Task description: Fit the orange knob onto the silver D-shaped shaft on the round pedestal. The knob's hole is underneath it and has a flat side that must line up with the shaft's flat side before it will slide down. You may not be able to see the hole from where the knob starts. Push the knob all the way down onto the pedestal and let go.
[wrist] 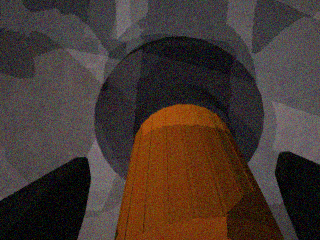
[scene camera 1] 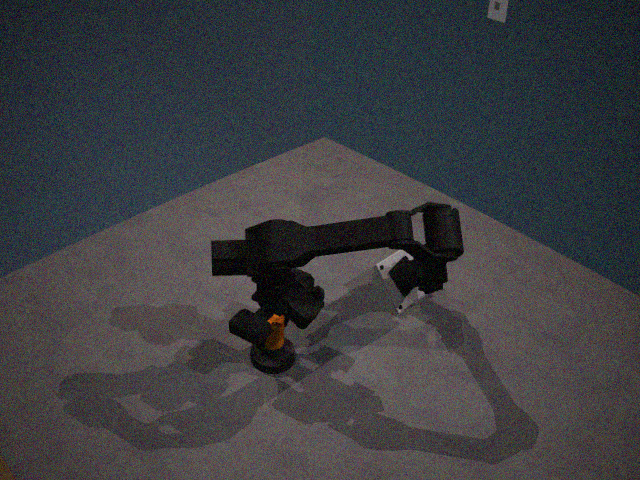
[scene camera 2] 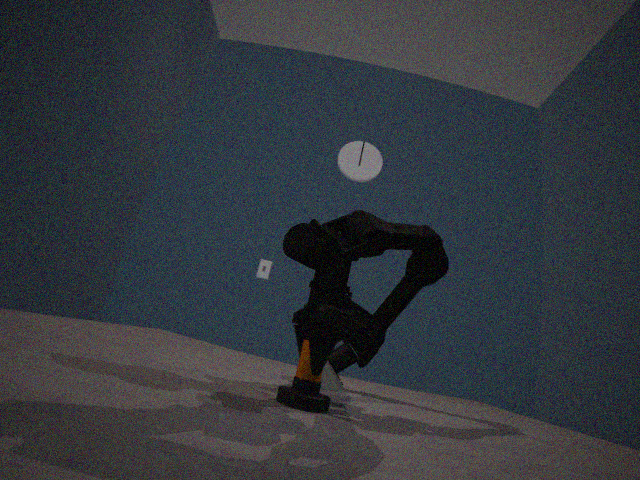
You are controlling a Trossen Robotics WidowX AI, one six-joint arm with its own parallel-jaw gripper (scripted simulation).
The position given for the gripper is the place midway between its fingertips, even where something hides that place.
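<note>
Scene camera 2: gripper (scene camera 2: 309, 371), open, holding nothing. Wrist view: orange knob (wrist: 185, 169), round pedestal (wrist: 172, 70), gripper (wrist: 185, 167). Scene camera 1: round pedestal (scene camera 1: 268, 361), gripper (scene camera 1: 272, 337).
</note>
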